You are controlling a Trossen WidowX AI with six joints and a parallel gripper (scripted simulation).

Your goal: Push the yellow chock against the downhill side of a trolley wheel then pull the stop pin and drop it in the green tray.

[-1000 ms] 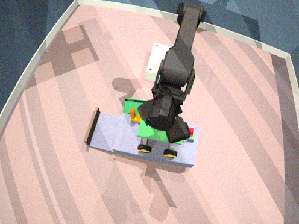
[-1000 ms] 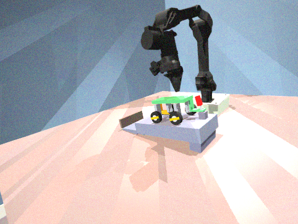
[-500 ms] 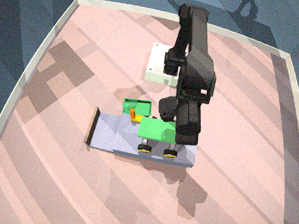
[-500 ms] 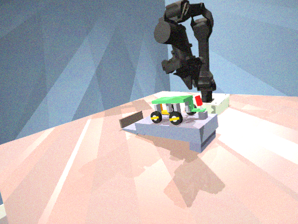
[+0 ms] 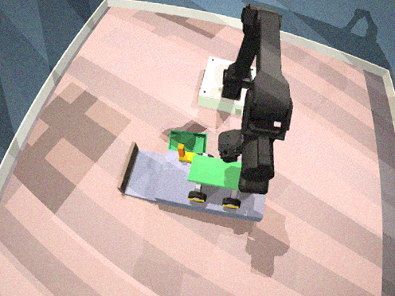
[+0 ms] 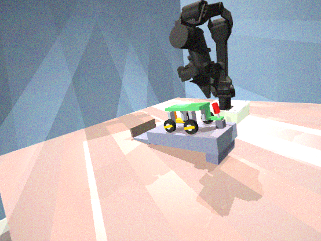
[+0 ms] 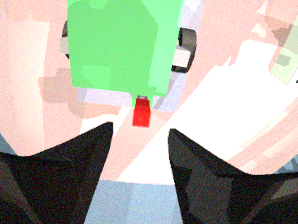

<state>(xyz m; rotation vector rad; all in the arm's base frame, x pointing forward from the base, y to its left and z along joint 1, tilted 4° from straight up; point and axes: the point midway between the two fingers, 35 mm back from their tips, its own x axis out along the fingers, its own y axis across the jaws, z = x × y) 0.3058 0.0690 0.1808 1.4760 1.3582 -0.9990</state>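
Now: the red-headed stop pin 20 mm to the left of my gripper tip and 60 mm below it. Also, from my gripper tip: trolley (20 mm ahead, 80 mm to the right, 70 mm below); then chock (40 mm behind, 170 mm to the right, 100 mm below); then pale blue ramp (20 mm ahead, 90 mm to the right, 140 mm below).
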